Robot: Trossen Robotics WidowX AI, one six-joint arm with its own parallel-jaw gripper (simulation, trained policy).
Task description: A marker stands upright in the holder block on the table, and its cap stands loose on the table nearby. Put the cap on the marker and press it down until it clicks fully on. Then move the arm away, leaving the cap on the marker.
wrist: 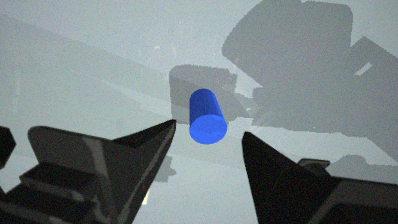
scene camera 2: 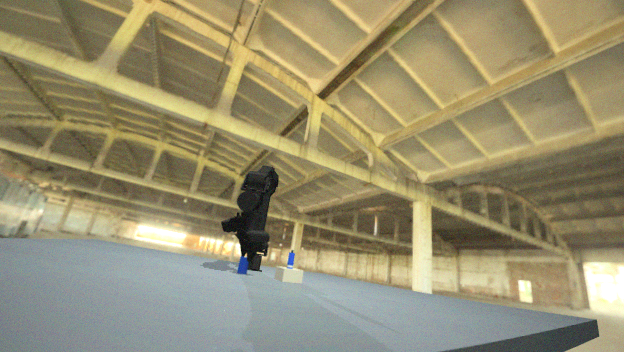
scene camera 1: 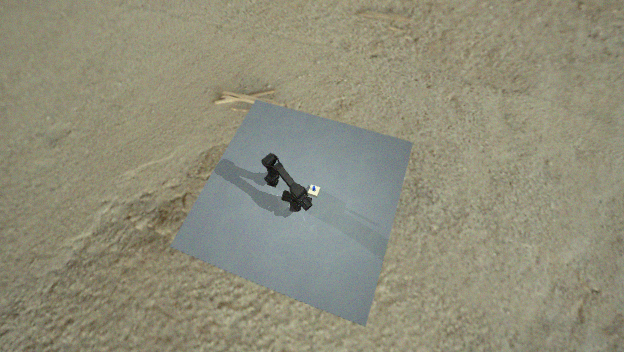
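Observation:
My gripper is here in the pictures, and the wrist view shows it too. There is also a blue cap to be seen.

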